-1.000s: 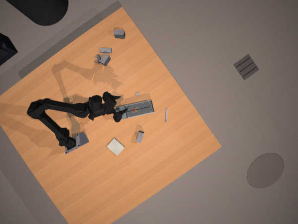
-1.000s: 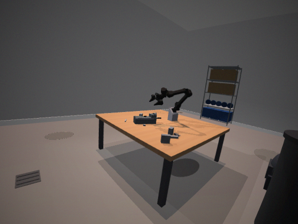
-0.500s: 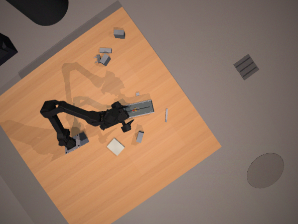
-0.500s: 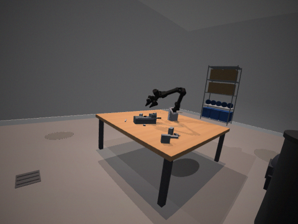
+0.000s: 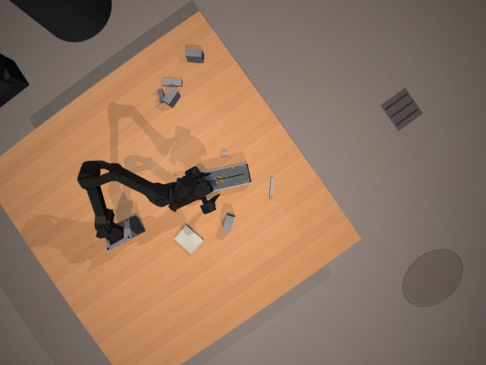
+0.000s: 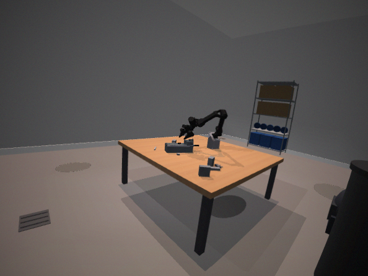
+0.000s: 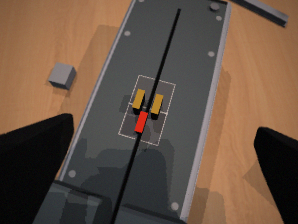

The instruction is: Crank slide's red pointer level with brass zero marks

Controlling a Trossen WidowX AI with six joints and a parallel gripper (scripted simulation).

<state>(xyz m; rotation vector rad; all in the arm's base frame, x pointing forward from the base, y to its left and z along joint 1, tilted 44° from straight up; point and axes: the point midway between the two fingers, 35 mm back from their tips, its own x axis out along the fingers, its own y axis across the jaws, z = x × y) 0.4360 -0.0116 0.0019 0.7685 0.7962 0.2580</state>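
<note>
Right now the red pointer is 20 mm ahead of my gripper tip, 10 mm to the left of it and 50 mm below it. Also, from my gripper tip: small grey cube 90 mm ahead, 110 mm to the left, 120 mm below; thin grey bar 210 mm ahead, 130 mm to the right, 120 mm below; dark crank handle 140 mm behind, 80 mm to the left, 60 mm below.
</note>
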